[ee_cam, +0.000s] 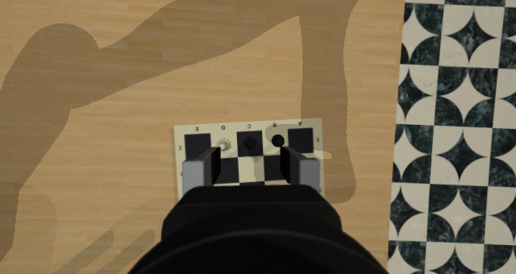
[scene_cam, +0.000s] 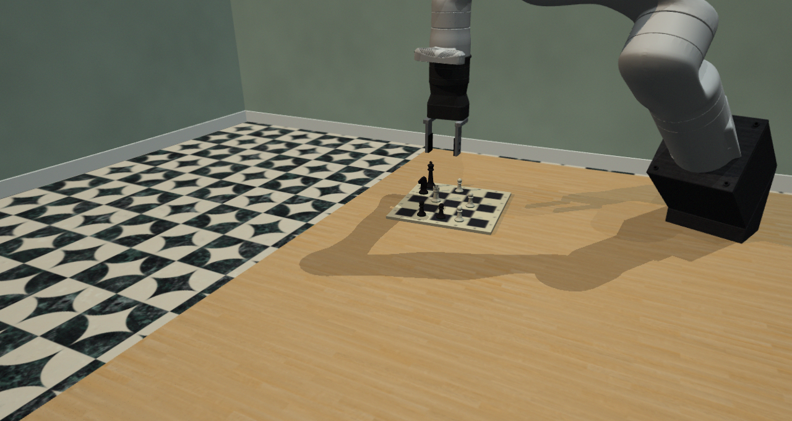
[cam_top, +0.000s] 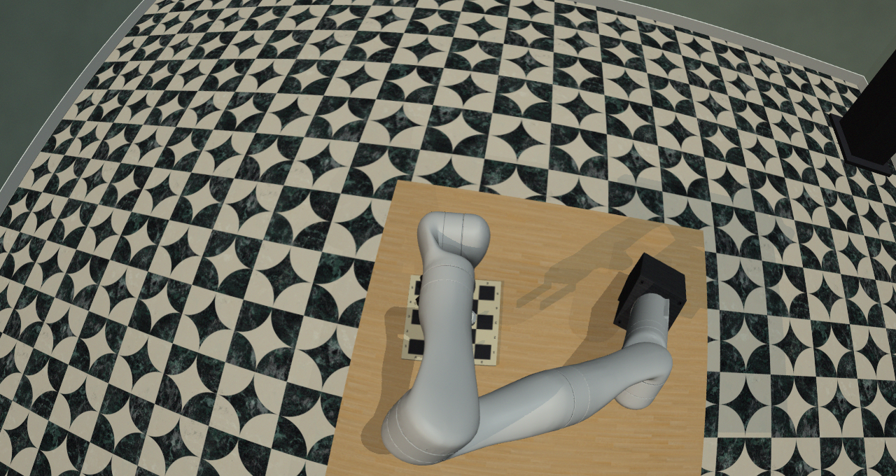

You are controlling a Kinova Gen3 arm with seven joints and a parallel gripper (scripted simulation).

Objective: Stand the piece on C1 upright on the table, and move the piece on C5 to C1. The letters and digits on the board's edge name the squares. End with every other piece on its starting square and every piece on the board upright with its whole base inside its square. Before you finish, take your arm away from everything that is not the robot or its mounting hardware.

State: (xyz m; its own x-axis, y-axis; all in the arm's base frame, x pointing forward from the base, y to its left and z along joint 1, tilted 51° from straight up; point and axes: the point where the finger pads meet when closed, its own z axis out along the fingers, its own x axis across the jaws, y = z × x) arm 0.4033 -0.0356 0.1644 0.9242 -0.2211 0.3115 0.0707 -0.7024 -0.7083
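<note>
Right now the chessboard is 1 cm ahead of my hand, 8 cm to the right of it and 16 cm below it. Round my hand: black knight (9 cm ahead, 10 cm to the right, 14 cm below); then black king (9 cm ahead, 15 cm to the right, 12 cm below).
</note>
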